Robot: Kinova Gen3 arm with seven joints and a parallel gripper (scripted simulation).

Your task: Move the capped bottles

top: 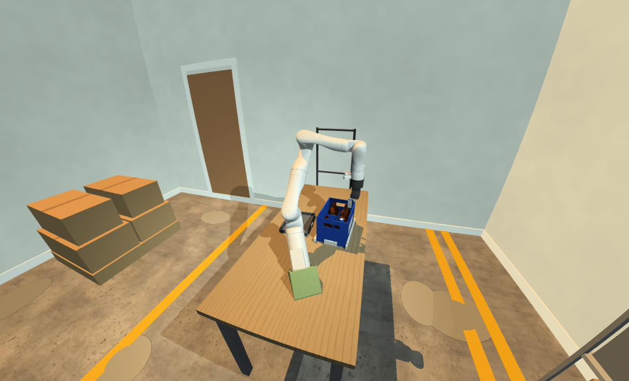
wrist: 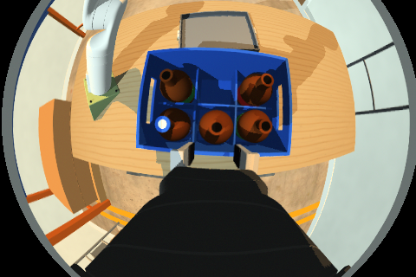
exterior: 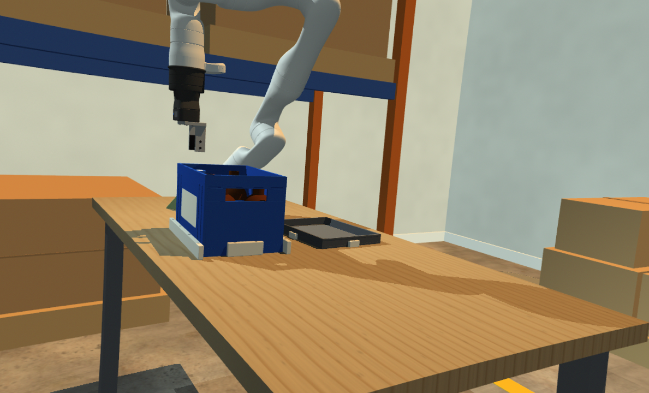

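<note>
Now: the brown capped bottle 15 cm below my hand, 8 cm behind it and 4 cm to the left of it. Also, from my hand: dark tray (35 cm to the left, 22 cm below, 5 cm ahead); blue crate (15 cm below, 8 cm to the left, 1 cm ahead).
</note>
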